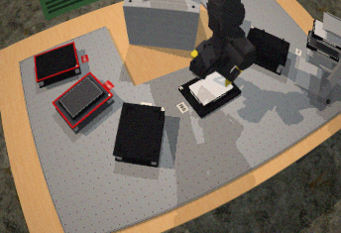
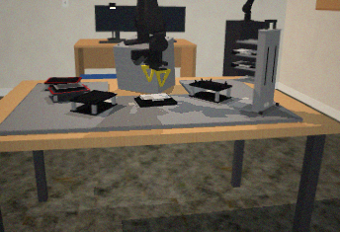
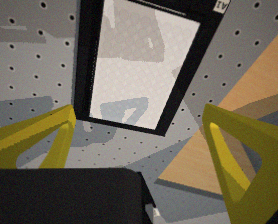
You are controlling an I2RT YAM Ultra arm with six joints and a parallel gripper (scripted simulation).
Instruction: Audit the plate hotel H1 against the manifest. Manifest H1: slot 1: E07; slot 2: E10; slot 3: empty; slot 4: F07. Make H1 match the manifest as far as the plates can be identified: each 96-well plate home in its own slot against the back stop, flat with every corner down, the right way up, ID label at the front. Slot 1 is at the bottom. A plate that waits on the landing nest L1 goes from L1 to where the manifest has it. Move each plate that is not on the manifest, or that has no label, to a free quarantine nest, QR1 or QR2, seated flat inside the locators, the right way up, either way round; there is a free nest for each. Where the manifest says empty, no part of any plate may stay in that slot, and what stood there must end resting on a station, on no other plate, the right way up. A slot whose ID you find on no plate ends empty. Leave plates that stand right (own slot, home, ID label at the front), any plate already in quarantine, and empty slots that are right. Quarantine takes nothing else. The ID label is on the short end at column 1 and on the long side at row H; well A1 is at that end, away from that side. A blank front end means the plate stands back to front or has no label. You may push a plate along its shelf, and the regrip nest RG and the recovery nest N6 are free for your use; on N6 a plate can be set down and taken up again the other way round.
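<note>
Right now my hand is 80 mm above the flat black recovery nest N6. From my hand the other things lie so: A1 mark: 280 mm to the left, 110 mm behind, 30 mm below; then black regrip nest RG: 270 mm to the left, 30 mm below, 20 mm behind; then black landing nest L1: 260 mm to the right, 40 mm below, 20 mm ahead.
</note>
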